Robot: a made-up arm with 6 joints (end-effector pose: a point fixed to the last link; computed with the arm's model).
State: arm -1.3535 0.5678 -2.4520 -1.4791 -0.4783 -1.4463
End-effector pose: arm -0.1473 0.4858 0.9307 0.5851 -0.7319 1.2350
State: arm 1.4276 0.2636 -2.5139 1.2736 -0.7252 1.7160
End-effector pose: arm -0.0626 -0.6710 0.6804 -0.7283 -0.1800 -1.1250
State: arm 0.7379 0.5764 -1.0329 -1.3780 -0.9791 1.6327
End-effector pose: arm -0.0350 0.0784 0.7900 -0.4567 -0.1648 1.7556
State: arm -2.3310 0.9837 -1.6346 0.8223 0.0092 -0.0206
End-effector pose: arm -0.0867 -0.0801 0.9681 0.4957 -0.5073 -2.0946
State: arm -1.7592 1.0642 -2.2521 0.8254 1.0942 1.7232
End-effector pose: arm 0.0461 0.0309 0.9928 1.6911 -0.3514 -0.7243
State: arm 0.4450 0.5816 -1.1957 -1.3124 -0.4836 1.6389
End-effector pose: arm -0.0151 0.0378 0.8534 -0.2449 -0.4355 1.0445
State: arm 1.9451 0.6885 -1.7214 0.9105 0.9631 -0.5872
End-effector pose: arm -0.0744 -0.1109 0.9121 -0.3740 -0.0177 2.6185
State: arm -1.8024 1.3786 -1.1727 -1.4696 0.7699 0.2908
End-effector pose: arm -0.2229 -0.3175 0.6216 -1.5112 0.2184 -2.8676
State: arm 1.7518 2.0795 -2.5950 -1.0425 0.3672 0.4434
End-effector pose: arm -0.0727 0.5871 0.8218 -0.5669 -0.1285 1.2787
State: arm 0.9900 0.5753 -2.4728 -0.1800 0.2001 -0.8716
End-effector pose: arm -0.2745 -0.3447 0.9342 0.6412 -1.2700 -0.8317
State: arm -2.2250 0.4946 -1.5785 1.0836 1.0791 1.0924
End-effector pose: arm 0.1503 0.1119 0.8764 1.2178 -0.2238 -0.9863
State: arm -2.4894 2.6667 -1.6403 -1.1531 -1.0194 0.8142
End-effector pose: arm -0.4792 -0.3904 0.1294 0.0839 0.5050 -1.5033
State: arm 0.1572 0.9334 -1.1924 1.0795 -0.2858 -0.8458
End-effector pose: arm 0.1762 0.0631 0.8485 0.1505 -0.1896 -0.0360
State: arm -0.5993 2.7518 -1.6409 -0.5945 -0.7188 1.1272
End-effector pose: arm 0.5067 -0.3098 0.0718 0.7513 0.5647 0.0458
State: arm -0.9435 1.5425 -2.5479 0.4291 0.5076 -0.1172
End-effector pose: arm 0.1425 -0.1290 1.0258 -0.0594 -0.3201 -0.6696
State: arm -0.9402 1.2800 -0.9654 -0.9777 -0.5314 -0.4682
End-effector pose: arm 0.2051 -0.2672 0.5902 -1.5618 -0.0437 -0.7934
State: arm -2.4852 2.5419 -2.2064 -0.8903 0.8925 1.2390
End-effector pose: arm -0.6270 -0.3326 0.3343 -0.2944 0.9678 2.8454
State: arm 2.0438 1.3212 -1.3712 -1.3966 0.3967 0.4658
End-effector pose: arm -0.1285 0.3929 0.7274 -1.0648 0.1141 1.4200
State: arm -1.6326 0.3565 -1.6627 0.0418 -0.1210 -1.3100
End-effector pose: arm 0.0045 0.2930 0.9111 -0.3030 -1.2564 -2.7727
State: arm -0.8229 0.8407 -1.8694 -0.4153 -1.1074 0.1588
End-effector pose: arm -0.0872 0.1498 0.9970 -2.6539 -1.1206 1.4700
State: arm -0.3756 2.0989 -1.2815 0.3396 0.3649 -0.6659
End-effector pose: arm 0.4832 -0.1336 0.2954 -0.4981 1.3444 -0.3420
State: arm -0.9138 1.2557 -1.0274 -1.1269 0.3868 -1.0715
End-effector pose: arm 0.1197 -0.2995 0.5828 -2.4863 0.0932 -1.4910
